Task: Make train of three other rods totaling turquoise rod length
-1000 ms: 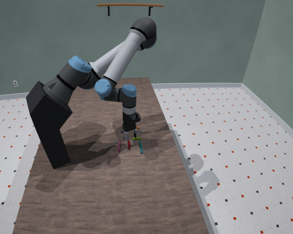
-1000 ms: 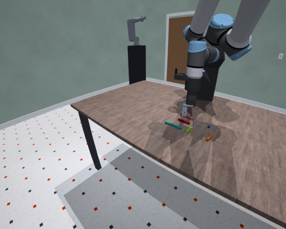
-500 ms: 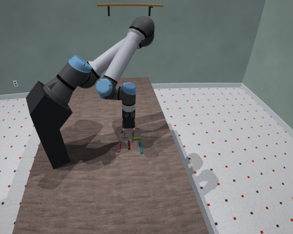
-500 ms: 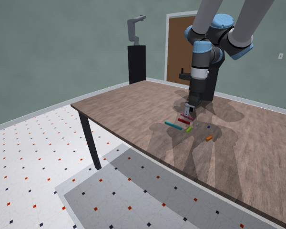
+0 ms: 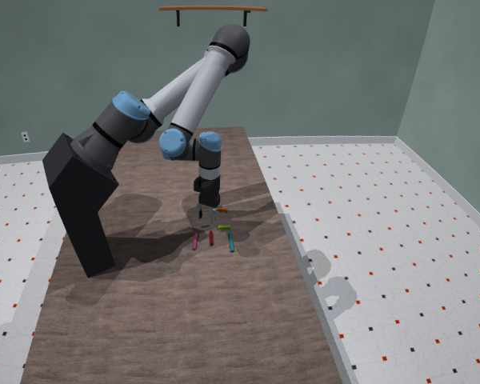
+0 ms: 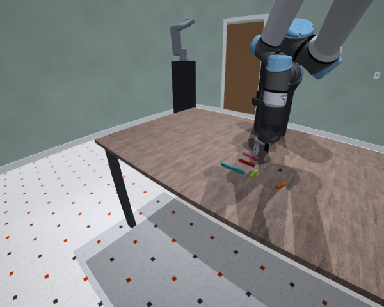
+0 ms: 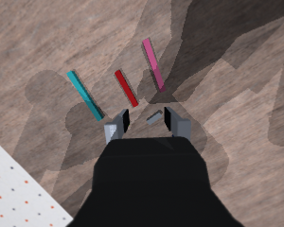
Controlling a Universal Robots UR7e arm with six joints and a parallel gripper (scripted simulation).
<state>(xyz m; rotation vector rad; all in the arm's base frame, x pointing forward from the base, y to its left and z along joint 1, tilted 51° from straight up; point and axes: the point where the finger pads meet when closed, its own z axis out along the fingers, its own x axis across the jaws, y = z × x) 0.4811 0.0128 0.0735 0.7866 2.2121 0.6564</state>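
Now: the blue rod 20 mm behind my hand, 90 mm to the left of it and 70 mm below it. Round my hand: lime rod: 70 mm ahead, 70 mm below; red rod: 10 mm ahead, 50 mm to the right, 70 mm below; small grey rod: 30 mm to the left, 70 mm below.
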